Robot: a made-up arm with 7 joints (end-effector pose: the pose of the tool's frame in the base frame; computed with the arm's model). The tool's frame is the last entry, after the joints.
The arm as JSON. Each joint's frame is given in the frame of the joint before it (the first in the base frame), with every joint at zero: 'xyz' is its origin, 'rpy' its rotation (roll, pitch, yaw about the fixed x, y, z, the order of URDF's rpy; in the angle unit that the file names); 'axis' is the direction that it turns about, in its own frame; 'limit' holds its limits. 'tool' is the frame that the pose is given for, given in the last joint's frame.
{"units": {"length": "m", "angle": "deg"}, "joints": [
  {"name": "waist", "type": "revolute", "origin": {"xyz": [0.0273, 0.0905, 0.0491], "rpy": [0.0, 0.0, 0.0]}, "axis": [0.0, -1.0, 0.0], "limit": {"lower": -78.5, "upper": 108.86}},
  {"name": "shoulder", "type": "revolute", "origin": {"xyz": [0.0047, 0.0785, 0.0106], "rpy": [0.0, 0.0, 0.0]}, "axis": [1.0, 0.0, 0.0], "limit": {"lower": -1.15, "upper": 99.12}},
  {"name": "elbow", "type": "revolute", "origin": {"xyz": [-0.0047, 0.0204, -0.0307], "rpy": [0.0, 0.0, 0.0]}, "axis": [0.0, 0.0, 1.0], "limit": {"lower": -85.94, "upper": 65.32}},
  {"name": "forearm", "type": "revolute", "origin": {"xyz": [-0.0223, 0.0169, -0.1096], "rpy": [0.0, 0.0, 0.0]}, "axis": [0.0, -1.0, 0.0], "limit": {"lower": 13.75, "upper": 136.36}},
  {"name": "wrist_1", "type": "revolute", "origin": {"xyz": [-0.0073, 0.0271, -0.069], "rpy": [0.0, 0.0, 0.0]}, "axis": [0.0, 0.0, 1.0], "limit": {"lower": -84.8, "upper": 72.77}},
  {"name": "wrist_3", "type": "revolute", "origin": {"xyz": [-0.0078, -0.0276, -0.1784], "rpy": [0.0, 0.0, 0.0]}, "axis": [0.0, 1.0, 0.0], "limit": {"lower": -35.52, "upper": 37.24}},
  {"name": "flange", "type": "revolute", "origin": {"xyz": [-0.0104, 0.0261, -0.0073], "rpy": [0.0, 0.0, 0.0]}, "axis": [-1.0, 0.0, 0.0], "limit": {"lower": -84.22, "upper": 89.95}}
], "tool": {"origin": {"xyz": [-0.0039, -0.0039, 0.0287], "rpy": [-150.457, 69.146, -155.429]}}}
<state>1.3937 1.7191 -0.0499 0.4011 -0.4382 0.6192 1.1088</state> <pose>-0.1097 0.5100 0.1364 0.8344 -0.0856 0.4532 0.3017</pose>
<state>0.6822 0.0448 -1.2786 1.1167 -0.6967 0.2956 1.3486</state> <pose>0.2830 0.0402 -0.0617 0.1696 0.6848 0.3537 -0.6142</pose>
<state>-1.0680 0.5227 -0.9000 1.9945 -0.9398 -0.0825 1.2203</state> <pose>0.0549 0.1135 -0.1453 0.1588 0.2747 0.2257 -0.9211</pose>
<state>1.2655 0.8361 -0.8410 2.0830 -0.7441 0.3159 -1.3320</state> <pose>0.1871 0.1350 0.1779 0.4920 0.2323 -0.7127 0.4428</pose>
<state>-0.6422 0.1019 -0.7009 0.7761 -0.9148 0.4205 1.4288</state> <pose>-0.0234 0.1846 -0.2888 0.1258 -0.0739 -0.6867 0.7121</pose>
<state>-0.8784 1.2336 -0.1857 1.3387 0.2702 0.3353 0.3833</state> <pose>0.1272 0.3807 -0.1210 0.4434 0.3279 0.7944 -0.2546</pose>
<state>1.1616 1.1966 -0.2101 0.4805 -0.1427 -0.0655 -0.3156</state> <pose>0.1267 0.5182 0.0723 0.7410 0.3267 0.1479 0.5678</pose>
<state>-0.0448 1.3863 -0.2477 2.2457 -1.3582 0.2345 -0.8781</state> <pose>0.2226 0.1959 0.0776 0.3350 0.7452 -0.5401 0.2019</pose>
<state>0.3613 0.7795 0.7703 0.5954 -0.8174 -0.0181 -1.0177</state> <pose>0.1155 0.5004 -0.1057 0.4958 0.3871 0.2147 0.7472</pose>
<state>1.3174 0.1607 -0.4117 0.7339 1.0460 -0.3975 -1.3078</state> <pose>0.3690 0.1902 0.1133 0.8036 -0.4896 0.0099 0.3383</pose>
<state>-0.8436 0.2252 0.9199 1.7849 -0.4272 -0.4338 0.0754</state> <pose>0.0388 0.4143 -0.0572 0.7789 0.5213 0.3190 0.1410</pose>
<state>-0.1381 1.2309 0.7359 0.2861 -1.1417 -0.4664 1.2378</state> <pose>0.0147 0.5620 0.0408 0.3618 0.2764 0.8522 -0.2577</pose>
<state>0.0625 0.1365 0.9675 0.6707 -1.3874 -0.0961 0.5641</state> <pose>0.0558 0.3694 -0.2357 0.6299 0.2475 0.7200 -0.1534</pose>
